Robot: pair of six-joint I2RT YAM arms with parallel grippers.
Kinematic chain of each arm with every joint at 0, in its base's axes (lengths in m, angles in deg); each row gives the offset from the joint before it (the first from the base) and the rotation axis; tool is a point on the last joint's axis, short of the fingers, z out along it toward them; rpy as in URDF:
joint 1: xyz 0 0 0.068 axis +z
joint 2: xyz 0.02 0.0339 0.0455 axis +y
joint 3: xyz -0.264 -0.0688 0 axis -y
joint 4: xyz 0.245 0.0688 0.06 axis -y
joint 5: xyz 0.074 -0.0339 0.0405 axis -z
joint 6: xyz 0.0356 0 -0.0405 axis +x
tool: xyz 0 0 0 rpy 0 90 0
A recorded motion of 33 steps. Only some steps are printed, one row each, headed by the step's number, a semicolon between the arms.
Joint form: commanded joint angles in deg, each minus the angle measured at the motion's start. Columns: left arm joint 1, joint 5, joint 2, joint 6, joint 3, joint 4; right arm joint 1, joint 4, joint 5, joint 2, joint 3, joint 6.
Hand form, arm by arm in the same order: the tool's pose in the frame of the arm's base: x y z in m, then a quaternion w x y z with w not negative. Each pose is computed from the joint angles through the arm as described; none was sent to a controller.
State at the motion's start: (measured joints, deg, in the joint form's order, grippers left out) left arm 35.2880 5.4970 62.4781 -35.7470 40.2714 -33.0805; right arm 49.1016 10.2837 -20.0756 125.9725 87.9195 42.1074
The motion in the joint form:
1: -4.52 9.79 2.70 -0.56 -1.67 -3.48; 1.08 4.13 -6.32 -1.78 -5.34 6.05
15: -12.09 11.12 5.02 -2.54 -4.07 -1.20; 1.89 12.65 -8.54 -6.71 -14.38 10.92
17: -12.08 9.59 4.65 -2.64 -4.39 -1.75; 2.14 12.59 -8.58 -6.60 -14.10 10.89
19: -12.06 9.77 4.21 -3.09 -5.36 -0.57; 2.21 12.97 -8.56 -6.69 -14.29 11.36
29: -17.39 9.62 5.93 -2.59 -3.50 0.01; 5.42 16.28 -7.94 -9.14 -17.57 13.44
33: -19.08 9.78 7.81 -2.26 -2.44 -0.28; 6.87 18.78 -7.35 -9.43 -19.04 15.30
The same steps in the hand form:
1: 0.1802 0.0963 0.2005 0.22370 -0.50684 0.82059 -0.14034; 0.2988 0.3831 0.1656 0.18420 -0.13361 0.82877 0.51123
15: 0.1917 0.0711 0.1830 0.18894 -0.46810 0.84683 -0.16749; 0.2763 0.3682 0.1695 0.16789 -0.12242 0.80934 0.54936
17: 0.1892 0.0711 0.1819 0.18670 -0.47318 0.84699 -0.15444; 0.2753 0.3702 0.1701 0.16717 -0.12479 0.80846 0.55035
19: 0.1879 0.0704 0.1794 0.19133 -0.47503 0.84440 -0.15723; 0.2746 0.3702 0.1704 0.16617 -0.12240 0.80762 0.55242
29: 0.2019 0.0555 0.1836 0.19082 -0.43045 0.86668 -0.16482; 0.2478 0.3766 0.1768 0.15684 -0.13186 0.79561 0.57010
33: 0.2084 0.0508 0.1823 0.17929 -0.41681 0.87537 -0.16689; 0.2368 0.3800 0.1753 0.15045 -0.12844 0.79060 0.57949

